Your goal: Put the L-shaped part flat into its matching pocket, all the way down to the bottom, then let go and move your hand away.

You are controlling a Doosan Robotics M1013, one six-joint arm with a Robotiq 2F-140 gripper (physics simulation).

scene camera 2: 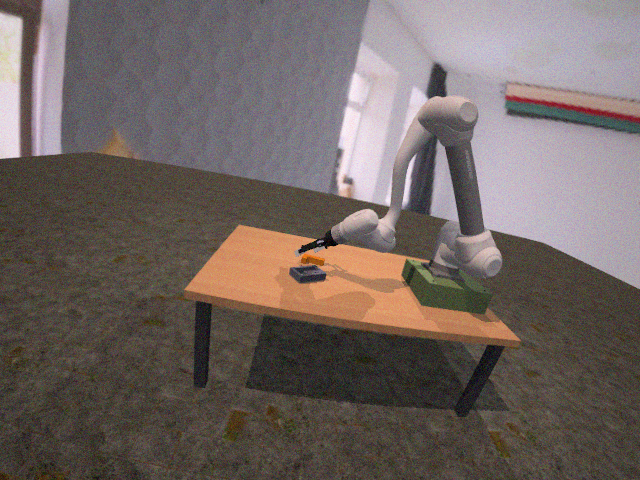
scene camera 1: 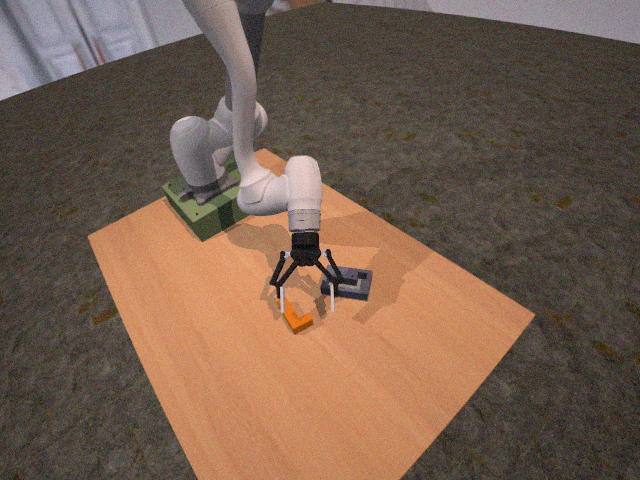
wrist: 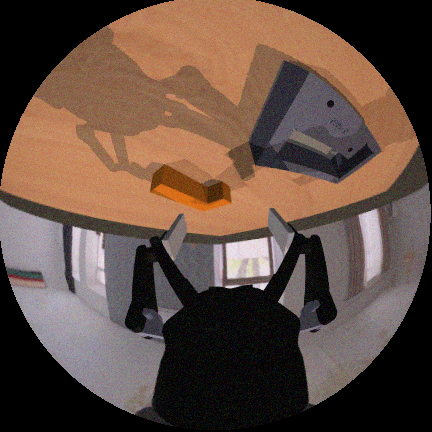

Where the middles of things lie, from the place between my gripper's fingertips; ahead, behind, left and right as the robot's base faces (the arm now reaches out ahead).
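The pocket block (scene camera 1: 357, 282) sits 160 mm to the left of my hand, 40 mm below it and 20 mm behind it. As for the orange L-shaped part (wrist: 167, 182), my hand is 40 mm above it, 50 mm past it and 20 mm to the left of it. Going by their middles, the orange L-shaped part is the nearest to my hand of the things named here.
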